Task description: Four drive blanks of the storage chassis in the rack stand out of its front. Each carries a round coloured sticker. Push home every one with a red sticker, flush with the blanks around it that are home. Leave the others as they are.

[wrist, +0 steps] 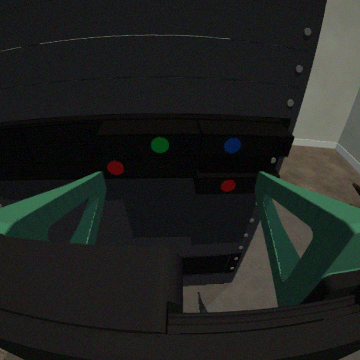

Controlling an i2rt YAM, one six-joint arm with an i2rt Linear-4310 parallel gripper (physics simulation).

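Note:
My gripper is open, its two green fingers wide apart and nothing between them, in front of the storage chassis. A blank with a green sticker stands out in the upper row, its top face showing. To its right, a blank with a blue sticker stands out too. Below that one, a blank with a red sticker stands out with a thin strip of its top showing, just left of the right fingertip. Another blank with a red sticker is at lower left, above the left fingertip; its edges are too dark to tell how far it stands out.
The dark rack fills the upper view, with a column of round screws down its right edge. A dark lower unit shows between the fingers. A pale wall and brown floor are to the right.

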